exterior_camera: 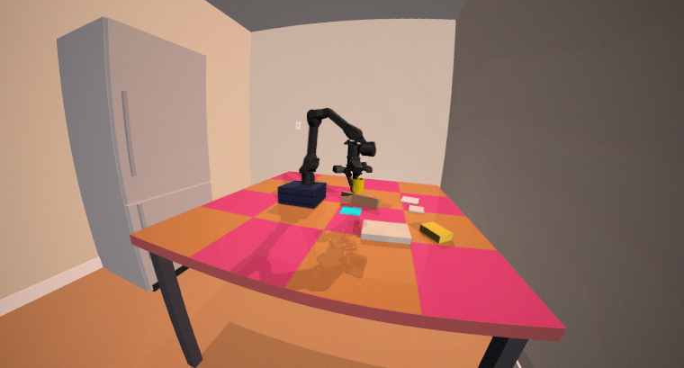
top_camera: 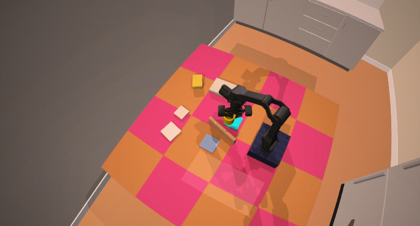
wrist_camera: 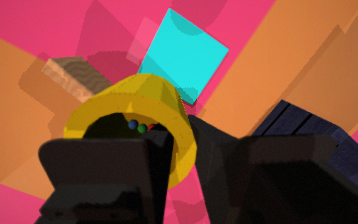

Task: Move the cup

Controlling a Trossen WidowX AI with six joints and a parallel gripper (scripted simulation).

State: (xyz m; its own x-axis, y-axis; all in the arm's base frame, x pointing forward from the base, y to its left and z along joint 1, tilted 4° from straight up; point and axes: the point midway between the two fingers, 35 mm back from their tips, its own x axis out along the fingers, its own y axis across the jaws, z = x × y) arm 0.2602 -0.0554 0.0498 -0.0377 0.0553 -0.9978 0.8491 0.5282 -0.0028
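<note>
Now: the cyan pad 10 mm ahead of my gripper tip, 30 mm to the right of it and 120 mm below it. Round my gripper tip: pale blue pad 60 mm ahead, 170 mm to the left, 120 mm below; yellow cup 20 mm ahead, 20 mm to the left; wooden bar 40 mm ahead, 70 mm to the left, 100 mm below.
</note>
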